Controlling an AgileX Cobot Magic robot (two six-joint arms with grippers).
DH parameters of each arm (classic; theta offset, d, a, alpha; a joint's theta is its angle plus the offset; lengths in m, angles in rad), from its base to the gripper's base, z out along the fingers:
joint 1: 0 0.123 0 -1.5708
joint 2: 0.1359 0 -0.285 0
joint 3: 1.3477 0 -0.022 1.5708
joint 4: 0 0.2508 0 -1.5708
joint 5: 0 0 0.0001 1.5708
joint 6: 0 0.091 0 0
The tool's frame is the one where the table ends.
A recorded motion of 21 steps. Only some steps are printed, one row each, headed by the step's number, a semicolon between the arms.
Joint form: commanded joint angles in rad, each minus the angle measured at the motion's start. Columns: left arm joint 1, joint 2, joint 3, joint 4, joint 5, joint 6; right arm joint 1, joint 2, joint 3, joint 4, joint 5, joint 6.
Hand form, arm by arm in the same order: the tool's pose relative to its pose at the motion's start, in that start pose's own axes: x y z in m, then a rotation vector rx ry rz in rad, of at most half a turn. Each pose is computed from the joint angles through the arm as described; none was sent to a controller.
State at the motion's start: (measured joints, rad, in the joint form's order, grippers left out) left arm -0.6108 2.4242 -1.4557 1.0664 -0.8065 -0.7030; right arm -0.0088 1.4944 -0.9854 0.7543 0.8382 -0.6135
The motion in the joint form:
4: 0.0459 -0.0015 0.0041 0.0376 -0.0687 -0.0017; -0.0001 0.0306 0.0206 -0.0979 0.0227 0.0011
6: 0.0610 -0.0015 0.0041 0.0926 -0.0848 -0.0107; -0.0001 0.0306 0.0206 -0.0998 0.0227 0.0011
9: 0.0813 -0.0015 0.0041 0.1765 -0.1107 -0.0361; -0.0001 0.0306 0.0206 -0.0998 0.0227 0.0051
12: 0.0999 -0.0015 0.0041 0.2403 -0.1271 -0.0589; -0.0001 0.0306 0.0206 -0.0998 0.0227 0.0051
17: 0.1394 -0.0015 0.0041 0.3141 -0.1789 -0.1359; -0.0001 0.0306 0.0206 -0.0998 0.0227 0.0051
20: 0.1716 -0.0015 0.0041 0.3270 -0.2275 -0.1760; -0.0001 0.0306 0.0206 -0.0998 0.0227 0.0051
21: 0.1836 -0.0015 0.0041 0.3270 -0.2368 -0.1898; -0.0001 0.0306 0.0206 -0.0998 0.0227 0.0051
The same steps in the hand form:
4: 0.0000 0.0117 -0.0129 0.0225 -0.0356 0.0082; 0.0119 -0.0107 0.0108 0.0426 0.1053 -0.0385
6: 0.0024 0.0136 -0.0171 0.0503 -0.0213 0.0305; 0.0119 -0.0108 0.0108 0.0438 0.1061 -0.0398
9: 0.0061 0.0155 -0.0231 0.0969 0.0022 0.0520; 0.0119 -0.0108 0.0108 0.0440 0.1061 -0.0358
12: 0.0096 0.0182 -0.0288 0.1271 0.0243 0.0627; 0.0119 -0.0108 0.0108 0.0440 0.1061 -0.0358
17: 0.0131 0.0255 -0.0410 0.1684 0.0327 0.0149; 0.0119 -0.0108 0.0108 0.0440 0.1061 -0.0358
20: 0.0131 0.0330 -0.0509 0.1815 0.0087 -0.0308; 0.0119 -0.0108 0.0108 0.0440 0.1061 -0.0358
21: 0.0134 0.0365 -0.0546 0.1772 0.0024 -0.0488; 0.0119 -0.0108 0.0108 0.0440 0.1061 -0.0358

